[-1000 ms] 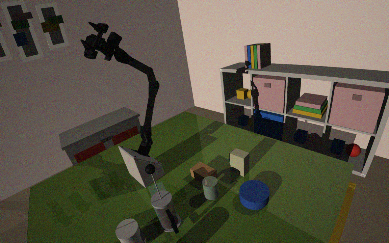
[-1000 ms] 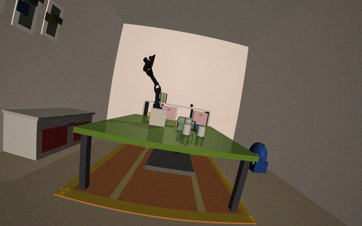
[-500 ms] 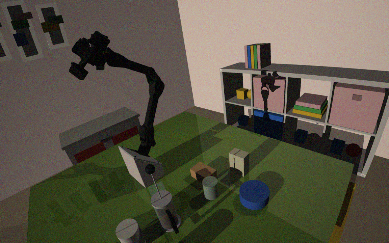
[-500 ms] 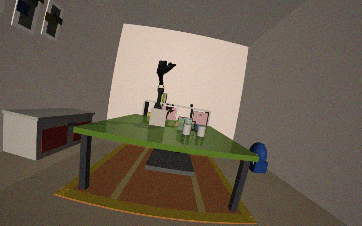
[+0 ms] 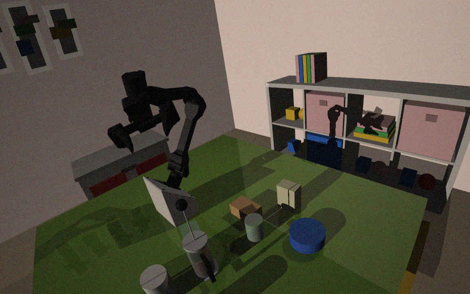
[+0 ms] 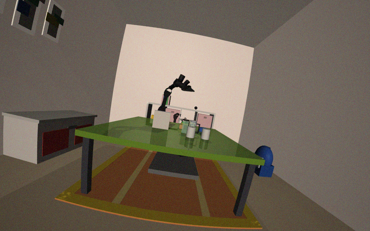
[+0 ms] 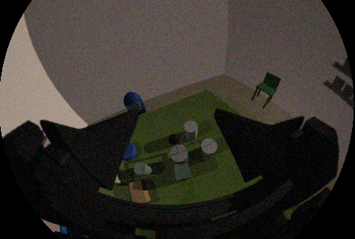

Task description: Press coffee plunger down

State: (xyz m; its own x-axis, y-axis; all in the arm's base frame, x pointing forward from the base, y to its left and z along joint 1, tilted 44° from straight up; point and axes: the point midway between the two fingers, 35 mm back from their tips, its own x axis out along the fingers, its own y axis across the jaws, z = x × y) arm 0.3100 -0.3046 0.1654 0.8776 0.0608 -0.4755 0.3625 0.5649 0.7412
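Right now the coffee press is 310 mm below my gripper tip, 70 mm ahead of it and 10 mm to the left of it. The rest, counted from my gripper tip: brown box 420 mm below, 270 mm to the left, 30 mm behind; then blue round tin 420 mm below, 310 mm to the left, 230 mm ahead; then beige block 410 mm to the left, 390 mm below, 80 mm ahead.
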